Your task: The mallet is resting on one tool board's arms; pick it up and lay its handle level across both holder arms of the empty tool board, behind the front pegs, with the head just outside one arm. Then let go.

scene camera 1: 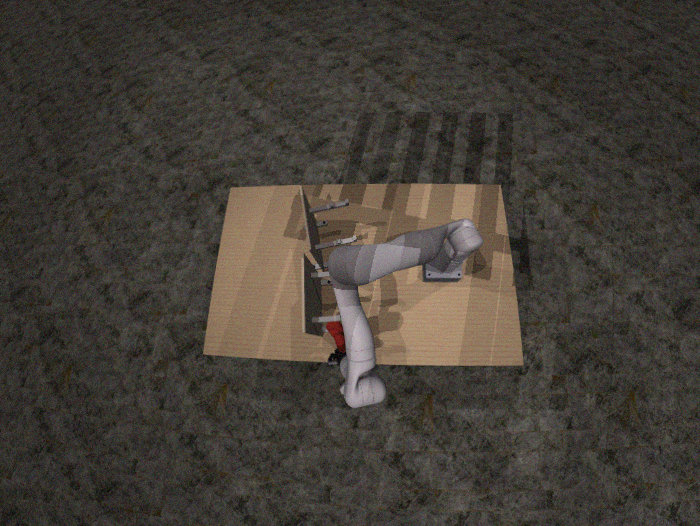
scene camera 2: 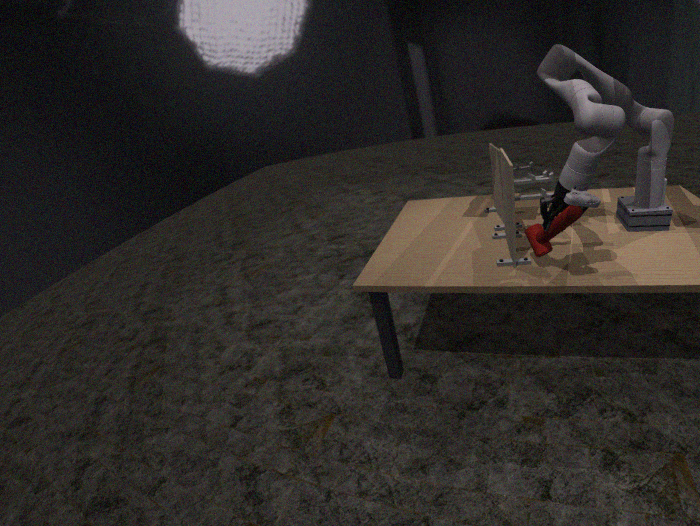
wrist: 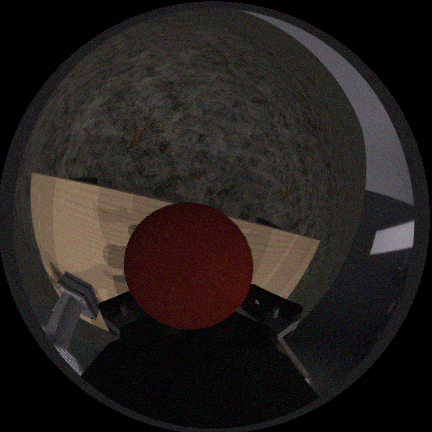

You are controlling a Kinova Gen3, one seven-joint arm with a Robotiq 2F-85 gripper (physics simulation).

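Seen in the pictures: gripper, fingertip midpoint: [scene camera 1: 343,349] [scene camera 2: 552,229]; arm's base, origin of the base link: [scene camera 1: 445,261] [scene camera 2: 647,203] [wrist: 72,301].
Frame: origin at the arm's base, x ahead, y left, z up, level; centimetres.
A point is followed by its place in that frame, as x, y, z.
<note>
The red mallet [scene camera 1: 335,335] {47.8, 23.3, 4.2} [scene camera 2: 539,240] {47.9, 25.3, 2.3} is tilted steeply, its head low at the near board's outer side and its handle sloping up toward the wrist. In the wrist view the mallet [wrist: 188,266] shows as a large red round end close to the camera. My gripper [scene camera 1: 336,356] {45.1, 28.6, 7.0} [scene camera 2: 546,222] {45.1, 28.6, 7.0} is shut on the mallet; its fingertips are largely hidden. The near tool board [scene camera 1: 311,299] {53.7, 10.4, 14.0} [scene camera 2: 505,200] {54.0, 4.1, 8.1} has two arms, and the mallet is beside its outer arm [scene camera 1: 325,319] {49.4, 18.0, 13.9}; contact cannot be told. The far tool board [scene camera 1: 308,217] {51.8, -20.5, 16.1} has two bare arms [scene camera 1: 329,206] {43.8, -26.8, 10.7} [scene camera 1: 337,243] {42.4, -10.5, 10.6} with pegs.
The wooden table [scene camera 1: 254,282] {83.4, -5.0, -8.1} [scene camera 2: 430,243] {82.7, -1.7, -8.0} ends close to the mallet on the near side. The robot base [scene camera 1: 443,275] {2.2, 5.4, -0.3} [scene camera 2: 645,216] {3.8, 6.2, -2.3} stands right of the boards. My forearm [scene camera 1: 357,333] {37.6, 25.8, 45.8} hangs over the area beside the near board. Small feet [scene camera 2: 513,261] {55.3, 22.3, -5.6} brace the boards.
</note>
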